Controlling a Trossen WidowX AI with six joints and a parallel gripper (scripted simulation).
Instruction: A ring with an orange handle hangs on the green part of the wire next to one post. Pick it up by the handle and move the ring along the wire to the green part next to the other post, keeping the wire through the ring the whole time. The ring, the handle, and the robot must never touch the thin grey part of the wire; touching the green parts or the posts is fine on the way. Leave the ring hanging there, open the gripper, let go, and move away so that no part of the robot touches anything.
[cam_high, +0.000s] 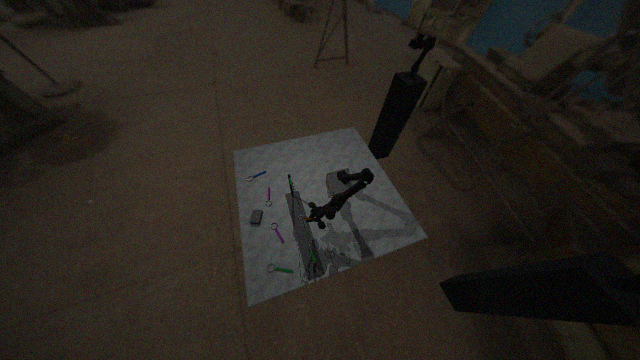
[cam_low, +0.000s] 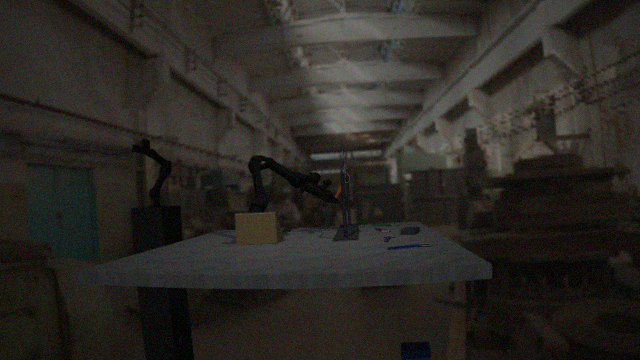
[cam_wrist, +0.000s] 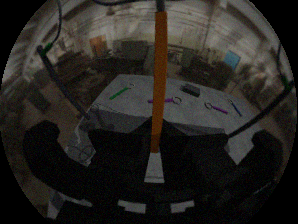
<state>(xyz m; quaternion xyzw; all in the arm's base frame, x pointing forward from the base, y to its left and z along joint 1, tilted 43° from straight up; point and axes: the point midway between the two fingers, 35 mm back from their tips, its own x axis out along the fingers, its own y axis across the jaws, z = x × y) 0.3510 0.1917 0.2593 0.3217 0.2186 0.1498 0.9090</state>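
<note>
Now: the ring with orange handle 9 cm above my gripper tip, 1 cm to the left of it and 1 cm ahead of it. From my gripper tip the other things lie so: grey block: 34 cm ahead, 20 cm to the right, 14 cm below.
</note>
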